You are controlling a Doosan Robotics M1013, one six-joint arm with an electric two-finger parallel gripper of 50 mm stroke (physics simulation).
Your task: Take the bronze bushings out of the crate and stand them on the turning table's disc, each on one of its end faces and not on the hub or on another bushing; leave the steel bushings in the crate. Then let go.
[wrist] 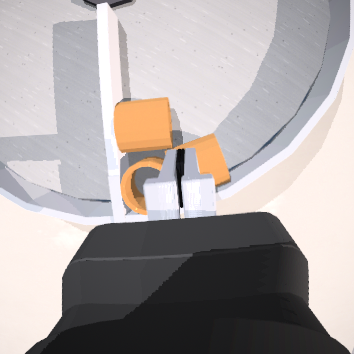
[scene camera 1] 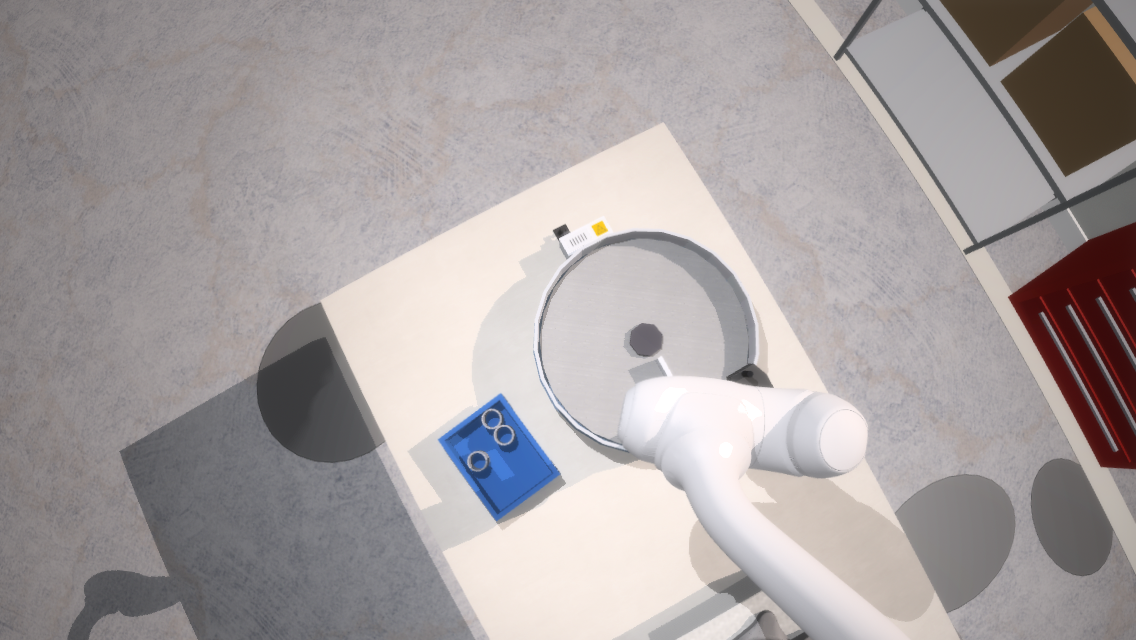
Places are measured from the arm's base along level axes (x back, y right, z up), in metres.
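Pixels of known places: gripper, fingertip midpoint: [wrist: 182, 166].
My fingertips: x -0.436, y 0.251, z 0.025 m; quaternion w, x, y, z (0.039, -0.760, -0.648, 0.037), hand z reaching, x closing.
Observation:
For each thing: its middle in the pictures, then the offset to it from my fingertips. "pt": a spot on its surface instead.
- turning table's disc, body centre: [scene camera 1: 645, 339] dx -0.173, dy -0.023, dz -0.074 m
- white divider, surface spot: [wrist: 106, 75] pt dx -0.072, dy -0.038, dz -0.037 m
- third bushing, body centre: [wrist: 197, 165] dx +0.008, dy +0.008, dz -0.054 m
- blue crate, body centre: [scene camera 1: 499, 456] dx -0.170, dy -0.377, dz -0.101 m
- dark hub, body centre: [scene camera 1: 646, 339] dx -0.173, dy -0.023, dz -0.069 m
- raised rim, surface spot: [scene camera 1: 538, 341] pt dx -0.294, dy -0.186, dz -0.057 m
- white box, surface spot: [scene camera 1: 577, 239] pt dx -0.408, dy -0.004, dz -0.067 m
Three bronze bushings show in the wrist view on the turning table's disc [scene camera 1: 596, 302] [wrist: 200, 55]. One bushing [wrist: 143, 125] lies on its side against the white divider [scene camera 1: 664, 366] [wrist: 106, 75]. Another bushing [wrist: 128, 187] shows its open end upward, partly behind a finger. The third bushing [wrist: 214, 160] seems to lie on its side near the rim, partly hidden by the fingers. My gripper [wrist: 182, 166] is shut and empty, its tips among these bushings. The arm hides it in the scene view. Steel bushings [scene camera 1: 492, 409] [scene camera 1: 512, 435] [scene camera 1: 468, 461] are in the blue crate [scene camera 1: 524, 471].
The dark hub [scene camera 1: 645, 339] is at the disc's centre. A raised rim [scene camera 1: 538, 341] [wrist: 345, 80] surrounds the disc. A white box [scene camera 1: 577, 239] and a black block [scene camera 1: 748, 375] sit beside the rim. A shelf unit [scene camera 1: 938, 119] and a red cabinet [scene camera 1: 1041, 278] stand at the right.

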